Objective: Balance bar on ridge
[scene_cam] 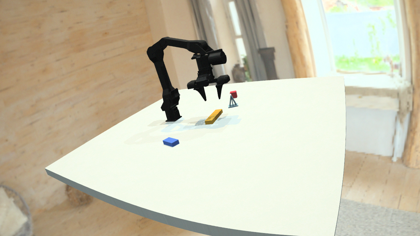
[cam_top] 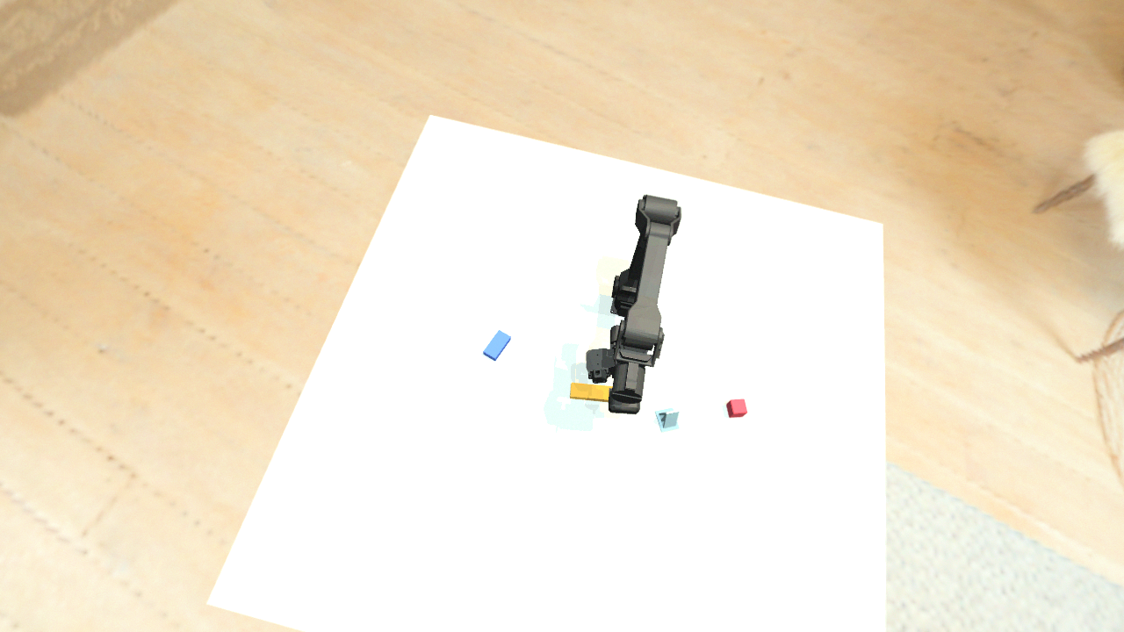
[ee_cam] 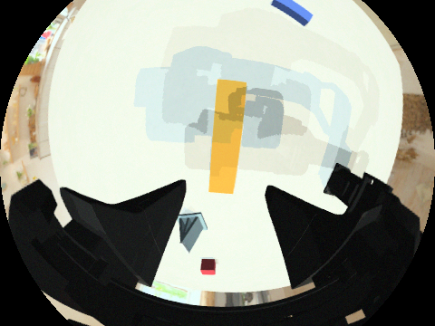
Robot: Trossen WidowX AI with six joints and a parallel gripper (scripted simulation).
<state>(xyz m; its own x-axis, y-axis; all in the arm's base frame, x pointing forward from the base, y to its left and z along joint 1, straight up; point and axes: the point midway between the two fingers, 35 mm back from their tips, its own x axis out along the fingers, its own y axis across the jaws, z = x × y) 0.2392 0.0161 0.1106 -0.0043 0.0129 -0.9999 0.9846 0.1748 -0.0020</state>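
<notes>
Now: the yellow bar 7 cm below my gripper tip and 3 cm to the right of it. Round my gripper tip: red cube 28 cm to the left, 6 cm below, 4 cm behind; blue flat block 29 cm to the right, 7 cm below, 5 cm behind.
</notes>
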